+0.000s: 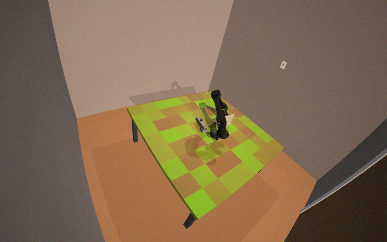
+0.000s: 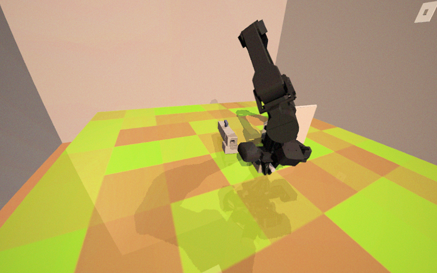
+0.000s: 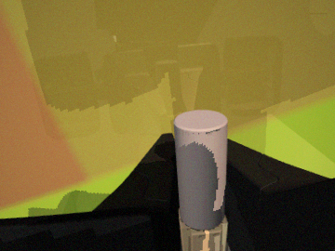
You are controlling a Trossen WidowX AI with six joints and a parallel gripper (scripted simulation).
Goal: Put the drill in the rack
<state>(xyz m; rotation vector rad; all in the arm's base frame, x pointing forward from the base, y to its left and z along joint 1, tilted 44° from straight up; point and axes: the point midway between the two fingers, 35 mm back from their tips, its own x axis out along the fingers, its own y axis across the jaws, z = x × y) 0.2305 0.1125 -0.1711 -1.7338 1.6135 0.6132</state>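
The drill lies 40 mm to the right of my gripper tip, 30 mm above it and 10 mm behind it. Round my gripper tip: key (250 mm to the right, 40 mm ahead, 40 mm above); grey rack (50 mm to the right, 10 mm behind, 10 mm above); holder block (230 mm to the right, 50 mm ahead, 30 mm above).
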